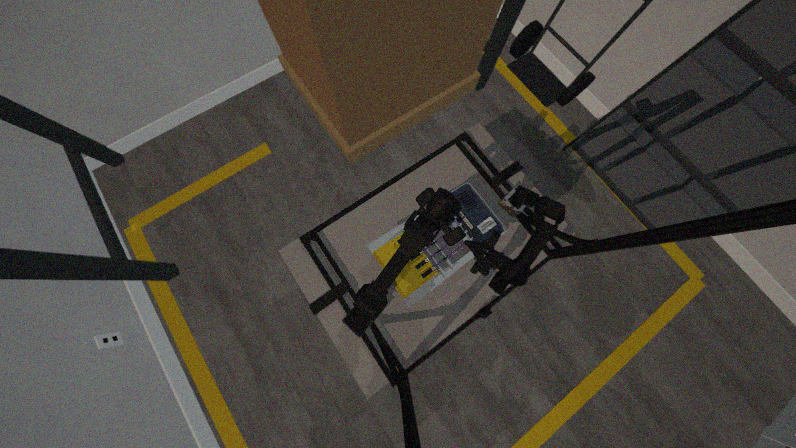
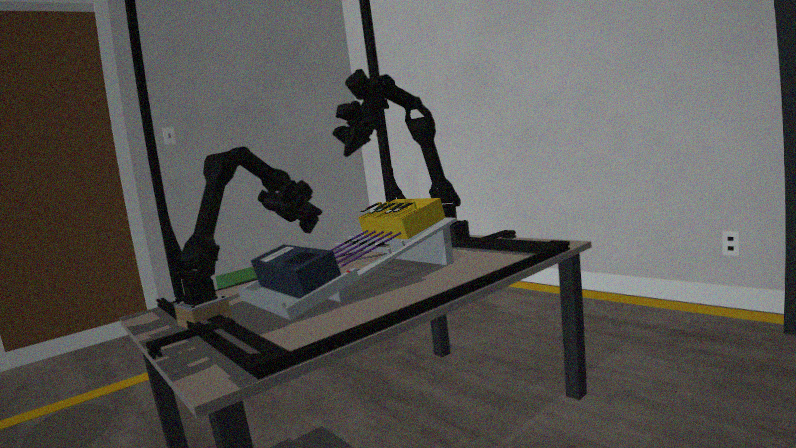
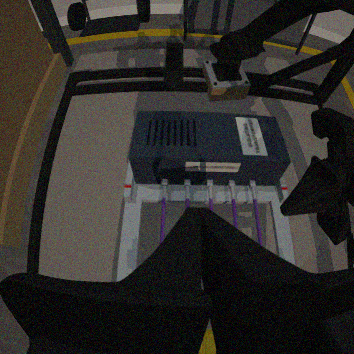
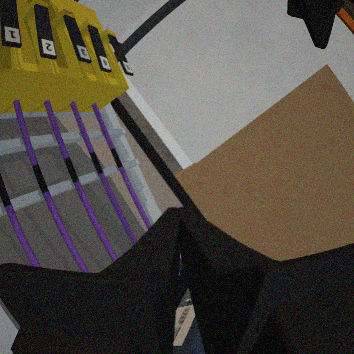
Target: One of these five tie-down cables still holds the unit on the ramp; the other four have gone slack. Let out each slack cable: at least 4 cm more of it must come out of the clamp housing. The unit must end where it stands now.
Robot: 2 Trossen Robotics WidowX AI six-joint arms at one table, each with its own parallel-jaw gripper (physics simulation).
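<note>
The unit, a dark blue box (image 1: 477, 214) (image 2: 295, 269) (image 3: 215, 140), sits low on the grey ramp (image 2: 320, 297) (image 3: 131, 235), near red marks on both rails. The yellow clamp housing (image 2: 423, 219) (image 4: 60, 82) stands at the ramp's top, with five black levers; labels 1 to 4 are readable. Purple cables (image 2: 362, 244) (image 3: 163, 215) (image 4: 95, 215) with black bands run between them; I cannot tell which is taut. My left gripper (image 2: 346, 153) (image 3: 195, 216) is shut and empty, high above the cables. My right gripper (image 2: 311, 228) (image 4: 177, 216) is shut and empty, above the unit's side.
A black rail frame (image 1: 384, 186) (image 2: 412, 317) borders the table. My right arm stands on a wooden block (image 2: 201, 312) (image 3: 227, 91) beyond the unit. A green strip (image 2: 235, 277) shows behind the ramp. A large brown cabinet (image 1: 384, 66) stands near the table, and a hand truck (image 1: 537, 77) by the wall.
</note>
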